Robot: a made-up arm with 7 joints.
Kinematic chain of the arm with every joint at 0, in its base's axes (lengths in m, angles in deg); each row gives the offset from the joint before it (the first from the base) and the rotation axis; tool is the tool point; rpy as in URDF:
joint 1: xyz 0 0 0.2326 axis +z
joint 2: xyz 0 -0.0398 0.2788 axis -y
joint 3: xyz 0 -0.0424 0.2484 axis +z
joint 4: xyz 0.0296 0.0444 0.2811 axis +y
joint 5: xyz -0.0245 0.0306 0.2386 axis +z
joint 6: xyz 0 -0.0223 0.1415 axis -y
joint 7: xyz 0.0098 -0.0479 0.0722 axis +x
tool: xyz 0 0 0 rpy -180 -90 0
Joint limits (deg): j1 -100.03..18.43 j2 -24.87..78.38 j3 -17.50..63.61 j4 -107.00..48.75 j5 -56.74..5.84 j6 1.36..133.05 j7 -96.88..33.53
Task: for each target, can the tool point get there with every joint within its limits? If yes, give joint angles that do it. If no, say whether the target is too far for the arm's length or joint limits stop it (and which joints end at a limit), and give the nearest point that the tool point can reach.
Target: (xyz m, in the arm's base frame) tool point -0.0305 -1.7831 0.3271
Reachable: no: too far | nearest point -0.3875 -0.6141 0.4281 | short by 1.226 m
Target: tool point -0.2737 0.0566 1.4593
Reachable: yes | joints -21.45 17.86 -8.19 10.53 -40.70 28.34 -10.15
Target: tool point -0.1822 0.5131 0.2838
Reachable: yes | joints -71.02 69.19 -8.81 -94.64 -16.06 25.51 12.83
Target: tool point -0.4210 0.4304 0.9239
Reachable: yes | joints -80.75 22.32 44.96 -70.76 -15.59 67.51 -33.11
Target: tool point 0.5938 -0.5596 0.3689
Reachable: no: joint limits stop it (at a limit: joint 1, joint 2, joint 3, joint 4, joint 5) | nearest point 0.1257 -0.3625 0.8725 | short by 0.715 m
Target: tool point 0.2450 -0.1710 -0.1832
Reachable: no: joint limits stop it (at a limit: joint 1, joint 2, joint 3, joint 4, joint 5) | nearest point 0.1526 0.3395 0.2517 | short by 0.677 m
